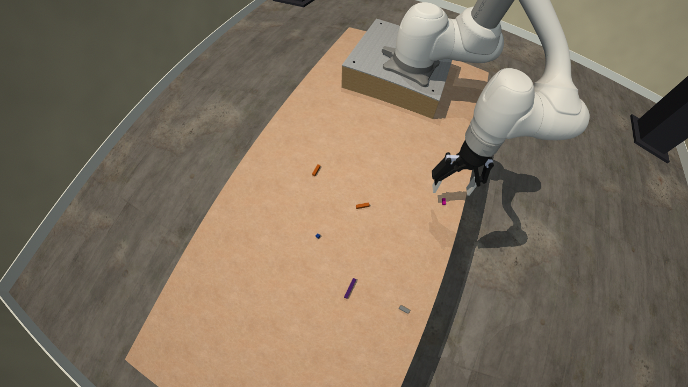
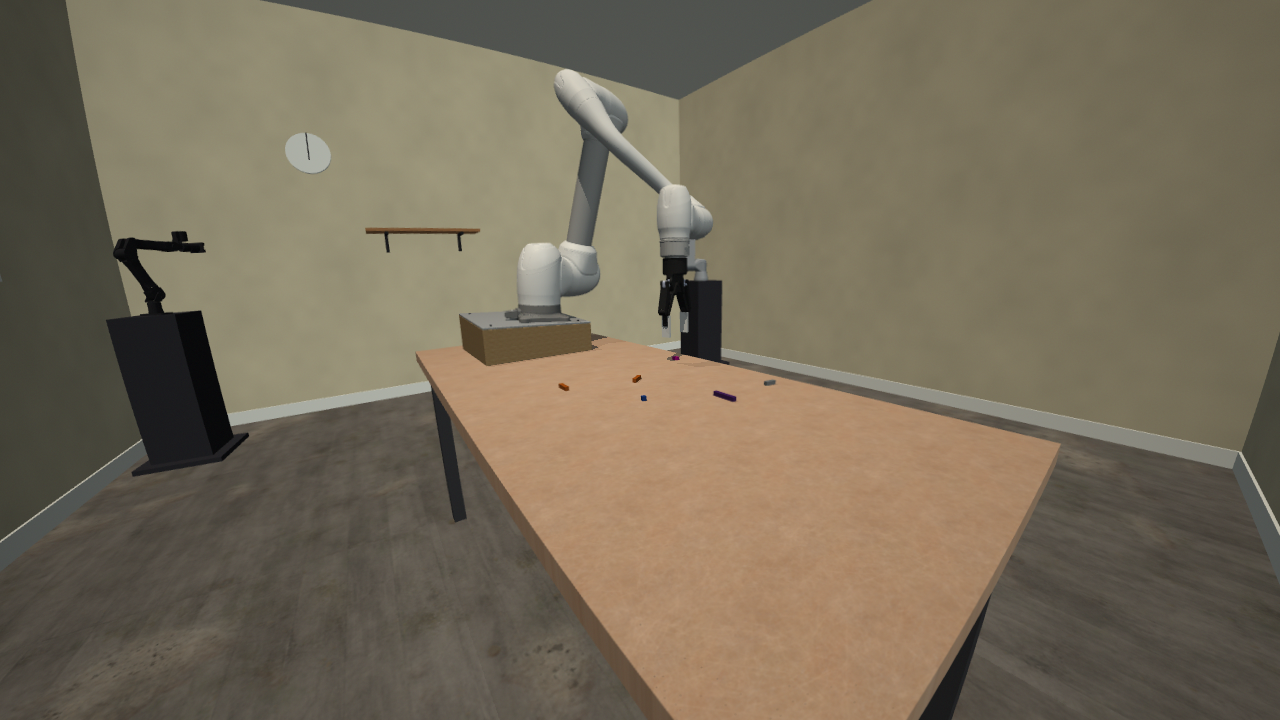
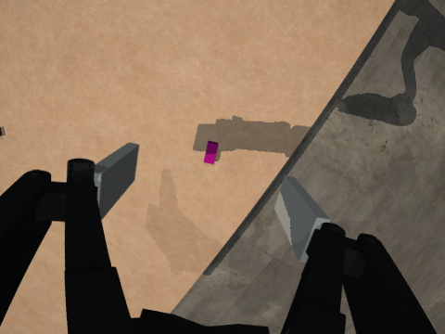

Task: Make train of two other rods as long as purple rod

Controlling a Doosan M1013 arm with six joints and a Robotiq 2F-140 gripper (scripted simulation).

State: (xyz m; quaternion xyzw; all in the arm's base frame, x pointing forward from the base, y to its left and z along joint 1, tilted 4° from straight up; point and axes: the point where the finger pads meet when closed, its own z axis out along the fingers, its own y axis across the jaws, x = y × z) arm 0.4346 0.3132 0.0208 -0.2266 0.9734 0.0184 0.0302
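My gripper is now 100 mm above the magenta rod. The rest, counted from my hand: purple rod (380 mm ahead, 130 mm to the right, 100 mm below); then grey rod (360 mm ahead, 30 mm to the left, 100 mm below); then orange rod (140 mm ahead, 220 mm to the right, 100 mm below).
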